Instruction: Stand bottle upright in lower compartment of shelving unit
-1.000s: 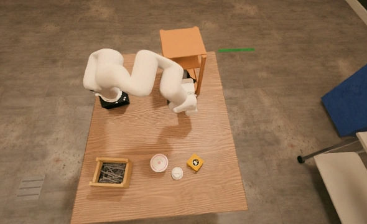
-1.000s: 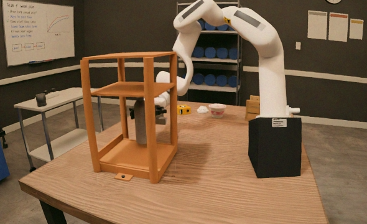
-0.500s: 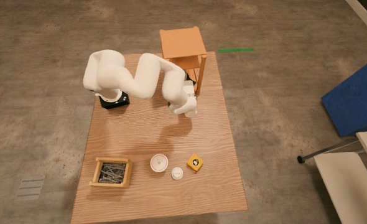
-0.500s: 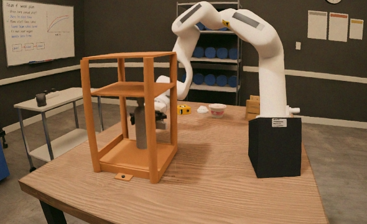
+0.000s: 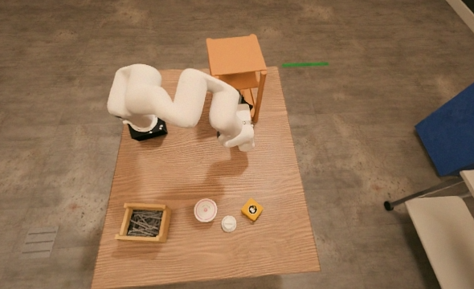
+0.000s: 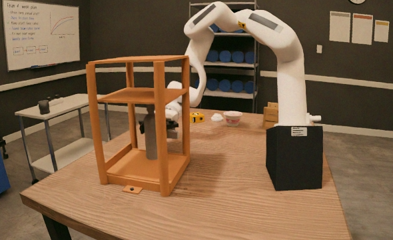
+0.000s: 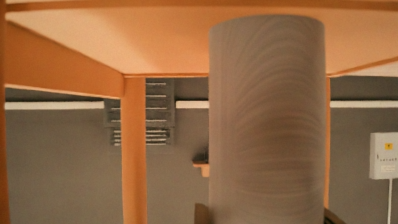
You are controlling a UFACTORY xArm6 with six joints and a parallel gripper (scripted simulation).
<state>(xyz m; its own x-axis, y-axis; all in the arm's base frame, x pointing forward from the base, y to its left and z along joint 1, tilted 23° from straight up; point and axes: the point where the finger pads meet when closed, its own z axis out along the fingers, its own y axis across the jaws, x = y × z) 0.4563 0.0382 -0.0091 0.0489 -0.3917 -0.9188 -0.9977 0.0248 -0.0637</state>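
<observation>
My hand is 20 mm below the grey bottle. Round my hand: orange shelving unit (60 mm to the left, 50 mm above).
</observation>
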